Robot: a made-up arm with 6 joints. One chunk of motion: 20 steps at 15 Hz.
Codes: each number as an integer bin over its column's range. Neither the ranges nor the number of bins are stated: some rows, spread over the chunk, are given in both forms.
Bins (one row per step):
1: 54 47 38 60 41 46
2: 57 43 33 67 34 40
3: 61 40 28 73 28 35
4: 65 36 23 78 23 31
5: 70 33 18 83 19 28
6: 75 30 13 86 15 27
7: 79 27 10 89 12 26
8: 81 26 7 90 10 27
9: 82 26 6 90 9 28
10: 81 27 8 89 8 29
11: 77 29 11 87 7 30
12: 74 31 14 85 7 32
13: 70 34 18 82 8 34
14: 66 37 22 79 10 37
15: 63 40 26 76 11 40
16: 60 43 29 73 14 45
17: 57 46 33 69 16 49
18: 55 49 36 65 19 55
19: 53 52 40 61 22 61
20: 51 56 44 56 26 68
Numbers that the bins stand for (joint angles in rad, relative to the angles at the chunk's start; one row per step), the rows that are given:
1: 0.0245 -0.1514 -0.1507 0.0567 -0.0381 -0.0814
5: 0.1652 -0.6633 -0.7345 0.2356 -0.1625 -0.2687
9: 0.2706 -0.9193 -1.0848 0.2900 -0.2191 -0.2687
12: 0.2003 -0.7365 -0.8513 0.2511 -0.2304 -0.2271
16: 0.0773 -0.2977 -0.4134 0.1578 -0.1908 -0.0918
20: -0.0018 0.1777 0.0244 0.0256 -0.1229 0.1475
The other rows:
2: 0.0509 -0.2977 -0.2967 0.1111 -0.0777 -0.1438
3: 0.0861 -0.4074 -0.4426 0.1578 -0.1116 -0.1959
4: 0.1212 -0.5536 -0.5886 0.1967 -0.1399 -0.2375
6: 0.2091 -0.7730 -0.8805 0.2589 -0.1852 -0.2791
7: 0.2442 -0.8827 -0.9681 0.2822 -0.2021 -0.2895
8: 0.2618 -0.9193 -1.0557 0.2900 -0.2134 -0.2791
10: 0.2618 -0.8827 -1.0265 0.2822 -0.2247 -0.2583
11: 0.2267 -0.8096 -0.9389 0.2667 -0.2304 -0.2479
13: 0.1652 -0.6268 -0.7345 0.2278 -0.2247 -0.2063
14: 0.1300 -0.5171 -0.6178 0.2044 -0.2134 -0.1751
15: 0.1036 -0.4074 -0.5010 0.1811 -0.2078 -0.1438
17: 0.0509 -0.1880 -0.2967 0.1267 -0.1795 -0.0502
18: 0.0333 -0.0783 -0.2091 0.0956 -0.1625 0.0122
19: 0.0158 0.0314 -0.0923 0.0644 -0.1456 0.0746

